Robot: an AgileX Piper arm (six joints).
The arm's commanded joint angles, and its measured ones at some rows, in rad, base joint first. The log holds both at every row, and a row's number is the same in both.
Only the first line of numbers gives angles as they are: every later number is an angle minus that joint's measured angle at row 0.
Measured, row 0:
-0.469, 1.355, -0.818, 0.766, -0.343, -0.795
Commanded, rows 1 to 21:
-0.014, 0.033, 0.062, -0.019, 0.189, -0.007
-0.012, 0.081, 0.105, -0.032, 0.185, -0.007
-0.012, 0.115, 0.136, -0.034, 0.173, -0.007
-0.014, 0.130, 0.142, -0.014, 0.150, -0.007
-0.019, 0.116, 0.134, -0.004, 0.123, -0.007
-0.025, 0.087, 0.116, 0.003, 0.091, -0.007
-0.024, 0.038, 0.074, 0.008, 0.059, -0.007
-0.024, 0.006, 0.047, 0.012, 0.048, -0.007
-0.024, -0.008, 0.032, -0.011, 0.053, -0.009
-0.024, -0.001, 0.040, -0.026, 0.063, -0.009
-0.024, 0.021, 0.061, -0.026, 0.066, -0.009
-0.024, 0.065, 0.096, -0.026, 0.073, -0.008
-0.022, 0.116, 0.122, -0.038, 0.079, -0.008
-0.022, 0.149, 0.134, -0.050, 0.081, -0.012
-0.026, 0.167, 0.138, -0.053, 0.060, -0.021
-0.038, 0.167, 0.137, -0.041, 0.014, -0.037
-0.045, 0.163, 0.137, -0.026, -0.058, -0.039
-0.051, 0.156, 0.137, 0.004, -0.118, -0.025
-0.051, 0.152, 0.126, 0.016, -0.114, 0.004
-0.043, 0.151, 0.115, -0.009, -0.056, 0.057
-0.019, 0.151, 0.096, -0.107, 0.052, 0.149
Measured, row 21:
-0.037, 0.180, 0.148, 0.000, 0.025, -0.009
